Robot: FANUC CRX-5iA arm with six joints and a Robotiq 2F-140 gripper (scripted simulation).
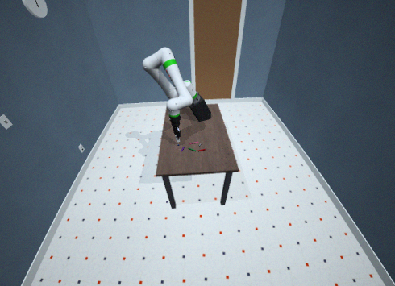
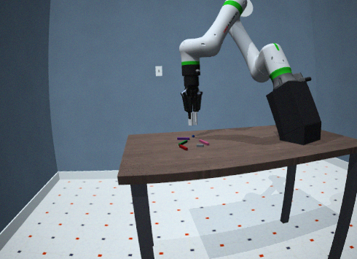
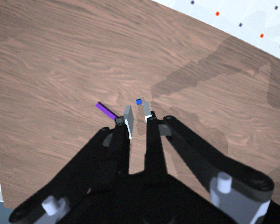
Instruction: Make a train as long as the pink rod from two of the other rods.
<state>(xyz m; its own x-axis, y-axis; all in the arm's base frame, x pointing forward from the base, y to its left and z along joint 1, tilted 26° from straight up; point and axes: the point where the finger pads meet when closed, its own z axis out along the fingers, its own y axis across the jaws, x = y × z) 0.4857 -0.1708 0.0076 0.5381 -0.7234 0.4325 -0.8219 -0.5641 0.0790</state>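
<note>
The small blue rod is 90 mm below my hand. Also, from my hand: green rod (140 mm to the left, 90 mm below, 70 mm ahead); purple rod (90 mm below, 60 mm ahead, 50 mm to the left); pink rod (160 mm to the left, 90 mm below, 30 mm behind).
</note>
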